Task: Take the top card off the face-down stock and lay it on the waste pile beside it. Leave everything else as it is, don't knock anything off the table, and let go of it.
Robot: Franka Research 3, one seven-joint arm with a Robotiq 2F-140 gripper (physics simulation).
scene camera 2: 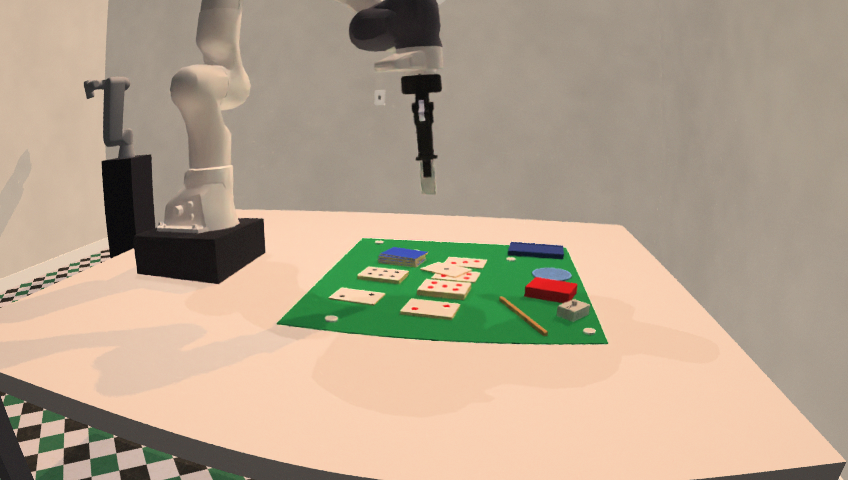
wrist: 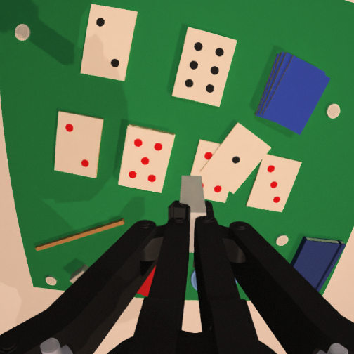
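Note:
The face-down stock [scene camera 2: 402, 255] [wrist: 295, 95] is a blue-backed stack, slightly fanned along one side, on the green mat [scene camera 2: 476, 327] [wrist: 155, 110]. A face-up stack with six black pips [scene camera 2: 382, 274] [wrist: 204, 67] lies beside it. A black one-pip card [scene camera 2: 446, 269] [wrist: 236, 159] lies askew over a red-pip card [scene camera 2: 467, 276] [wrist: 217, 195], near a red three-pip card [scene camera 2: 465, 262] [wrist: 275, 184]. Which pile is the waste is not marked. My gripper [scene camera 2: 427, 185] [wrist: 190, 191] is shut and empty, high above the mat; in the wrist view its tips overlap the red-pip card's edge.
Other face-up cards are a red five [scene camera 2: 444, 288] [wrist: 146, 159], red two [scene camera 2: 430, 308] [wrist: 78, 145] and black two [scene camera 2: 357, 296] [wrist: 108, 42]. A stick [scene camera 2: 523, 315] [wrist: 80, 235], red box [scene camera 2: 550, 289] [wrist: 147, 283], blue disc [scene camera 2: 551, 274], grey block [scene camera 2: 573, 310] and navy box [scene camera 2: 535, 250] [wrist: 317, 260] lie farther over.

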